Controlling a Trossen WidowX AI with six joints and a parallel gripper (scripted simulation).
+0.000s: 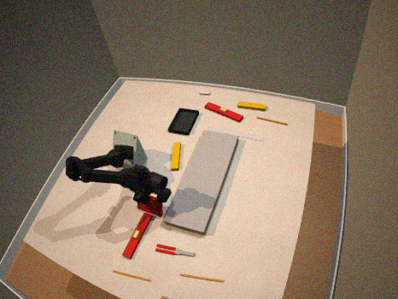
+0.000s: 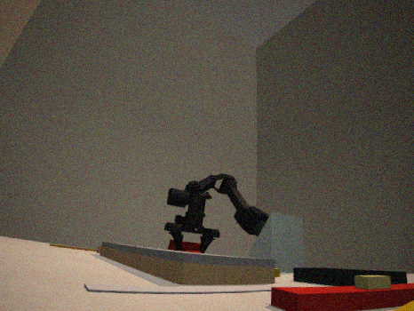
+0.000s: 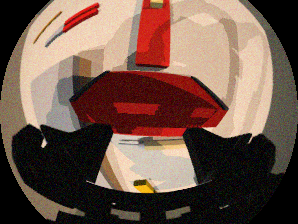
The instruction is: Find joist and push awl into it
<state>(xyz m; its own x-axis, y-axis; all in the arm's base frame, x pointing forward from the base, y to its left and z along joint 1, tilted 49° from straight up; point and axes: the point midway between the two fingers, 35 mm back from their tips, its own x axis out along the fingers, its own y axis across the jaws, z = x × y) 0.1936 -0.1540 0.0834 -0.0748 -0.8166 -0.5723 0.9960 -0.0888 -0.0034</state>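
Right now my gripper tip is 50 mm to the right of the awl and 20 mm above it. From my gripper tip the other things lie so: stud finder (20 mm behind, 10 mm to the right); black tray (500 mm to the left, 50 mm behind, 10 mm below).
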